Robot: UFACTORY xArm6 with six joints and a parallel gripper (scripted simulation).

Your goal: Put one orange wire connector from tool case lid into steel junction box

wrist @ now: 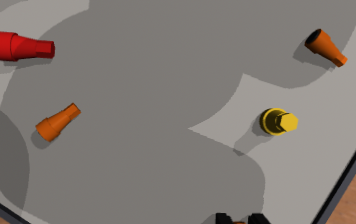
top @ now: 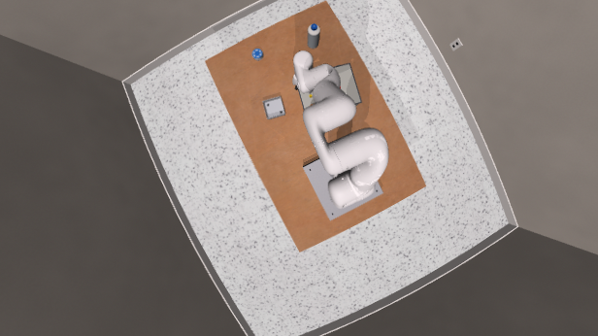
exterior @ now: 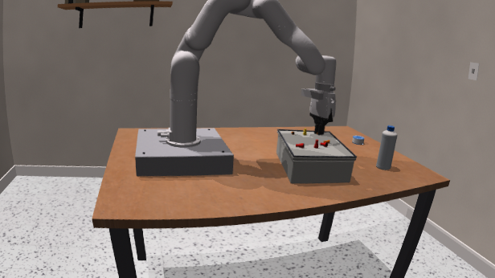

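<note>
My hand is 20 mm past the steel junction box, 190 mm to the right of it and 110 mm above it. From my hand the other things lie so: grey tool case: 70 mm behind, 110 mm to the right, 50 mm below.
</note>
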